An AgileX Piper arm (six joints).
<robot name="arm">
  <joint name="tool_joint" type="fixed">
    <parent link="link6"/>
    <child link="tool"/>
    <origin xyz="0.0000 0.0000 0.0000" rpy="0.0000 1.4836 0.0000"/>
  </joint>
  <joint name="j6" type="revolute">
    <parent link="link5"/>
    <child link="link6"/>
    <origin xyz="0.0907 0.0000 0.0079" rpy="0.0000 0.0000 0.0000"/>
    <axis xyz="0.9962 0 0.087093"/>
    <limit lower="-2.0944" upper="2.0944"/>
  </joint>
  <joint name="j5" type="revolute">
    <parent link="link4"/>
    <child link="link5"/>
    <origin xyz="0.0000 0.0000 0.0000" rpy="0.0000 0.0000 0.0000"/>
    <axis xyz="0 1 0"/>
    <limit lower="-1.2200" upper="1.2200"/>
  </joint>
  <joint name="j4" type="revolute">
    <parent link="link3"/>
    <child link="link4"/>
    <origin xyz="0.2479 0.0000 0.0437" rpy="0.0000 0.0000 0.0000"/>
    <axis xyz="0.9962 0 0.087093"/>
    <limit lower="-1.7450" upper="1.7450"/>
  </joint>
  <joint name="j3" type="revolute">
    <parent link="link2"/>
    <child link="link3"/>
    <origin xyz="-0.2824 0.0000 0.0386" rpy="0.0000 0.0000 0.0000"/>
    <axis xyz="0 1 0"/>
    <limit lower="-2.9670" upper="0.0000"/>
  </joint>
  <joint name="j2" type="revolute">
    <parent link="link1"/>
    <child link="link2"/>
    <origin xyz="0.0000 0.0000 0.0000" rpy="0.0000 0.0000 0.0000"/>
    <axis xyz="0 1 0"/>
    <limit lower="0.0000" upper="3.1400"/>
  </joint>
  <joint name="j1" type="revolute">
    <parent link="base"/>
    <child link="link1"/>
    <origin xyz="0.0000 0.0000 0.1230" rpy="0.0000 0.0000 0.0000"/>
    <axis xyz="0 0 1"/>
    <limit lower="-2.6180" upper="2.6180"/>
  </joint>
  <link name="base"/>
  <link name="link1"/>
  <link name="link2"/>
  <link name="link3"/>
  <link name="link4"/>
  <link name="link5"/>
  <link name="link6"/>
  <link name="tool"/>
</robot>
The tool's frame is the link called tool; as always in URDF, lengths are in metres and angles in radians.
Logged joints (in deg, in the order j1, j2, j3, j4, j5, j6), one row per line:
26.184, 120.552, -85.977, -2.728, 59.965, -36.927
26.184, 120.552, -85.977, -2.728, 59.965, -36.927
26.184, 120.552, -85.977, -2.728, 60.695, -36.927
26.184, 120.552, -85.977, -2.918, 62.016, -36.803
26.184, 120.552, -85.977, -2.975, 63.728, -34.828
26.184, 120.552, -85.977, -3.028, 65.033, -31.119
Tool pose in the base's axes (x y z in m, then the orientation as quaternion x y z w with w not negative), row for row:
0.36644, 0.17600, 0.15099, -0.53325, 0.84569, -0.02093, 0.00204
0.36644, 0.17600, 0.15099, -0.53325, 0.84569, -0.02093, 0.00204
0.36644, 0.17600, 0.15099, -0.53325, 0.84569, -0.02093, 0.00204
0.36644, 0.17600, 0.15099, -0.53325, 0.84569, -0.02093, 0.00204
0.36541, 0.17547, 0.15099, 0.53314, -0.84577, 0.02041, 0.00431
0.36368, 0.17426, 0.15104, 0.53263, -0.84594, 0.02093, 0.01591
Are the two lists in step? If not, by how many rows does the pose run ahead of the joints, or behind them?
The pose runs 2 rows behind the joints: the pose in row i belongs to the joints in row i - 2.
